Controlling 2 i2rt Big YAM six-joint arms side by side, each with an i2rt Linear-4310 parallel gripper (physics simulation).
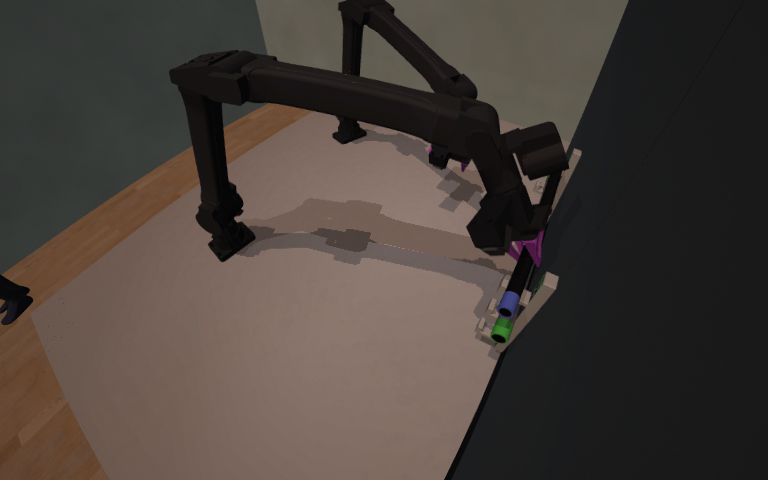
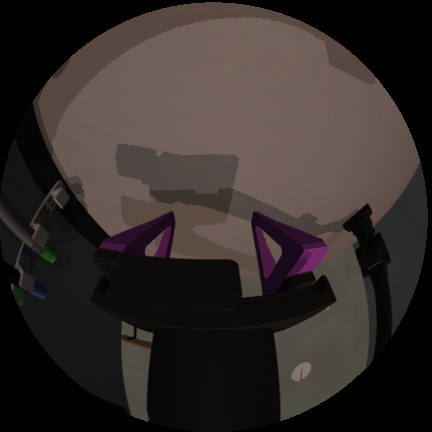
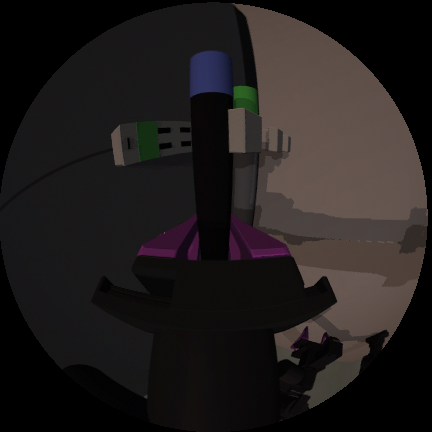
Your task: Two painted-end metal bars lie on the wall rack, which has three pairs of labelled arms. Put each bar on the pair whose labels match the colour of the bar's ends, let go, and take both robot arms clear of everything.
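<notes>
A black bar with blue ends runs along the wall rack. My right gripper is shut on its middle stretch. Whether the bar touches the rack arms I cannot tell. A grey bar with green ends lies on the rack beside it, farther from the wall. A green label shows nearest the wall; the blue label and orange label show farther out. My left gripper is open and empty, away from the rack.
The dark wall stands right behind the rack. The pale table lies below both arms. My right arm reaches across in front of my left arm. Part of a person shows at the left edge.
</notes>
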